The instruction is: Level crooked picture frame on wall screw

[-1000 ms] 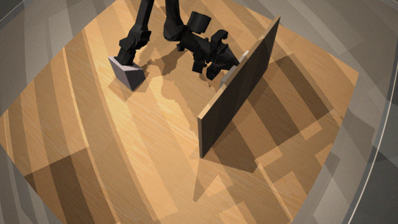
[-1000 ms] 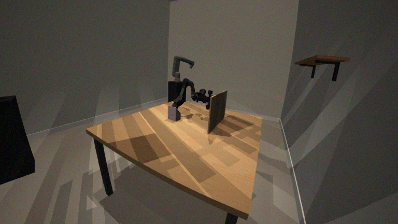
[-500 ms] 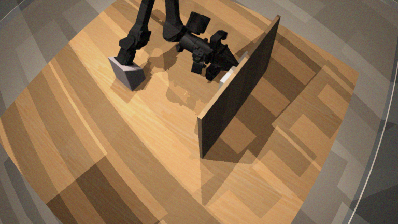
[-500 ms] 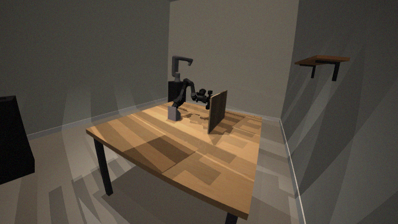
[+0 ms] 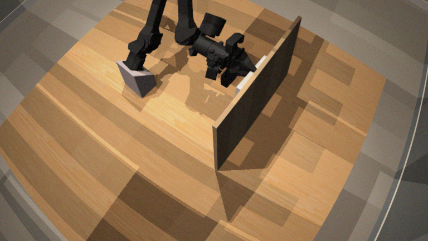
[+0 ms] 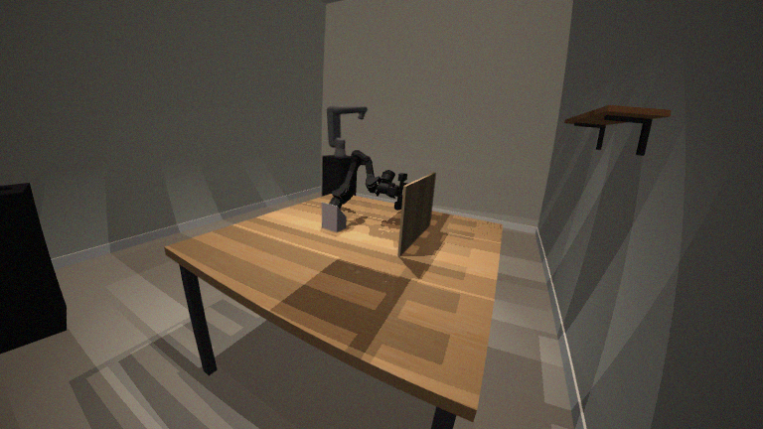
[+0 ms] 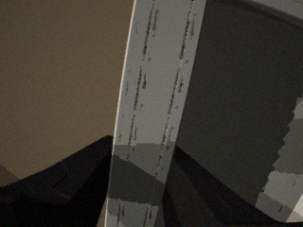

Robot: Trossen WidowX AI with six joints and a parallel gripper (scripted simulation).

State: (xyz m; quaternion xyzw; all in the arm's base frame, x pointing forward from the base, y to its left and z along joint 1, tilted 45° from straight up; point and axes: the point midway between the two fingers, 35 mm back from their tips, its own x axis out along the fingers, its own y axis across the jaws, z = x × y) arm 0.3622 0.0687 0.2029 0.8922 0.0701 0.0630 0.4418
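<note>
My gripper tip is 5 cm above the picture frame and 1 cm to the left of it. From my gripper tip the other things lie so: wall panel 7 cm below, 2 cm ahead.
</note>
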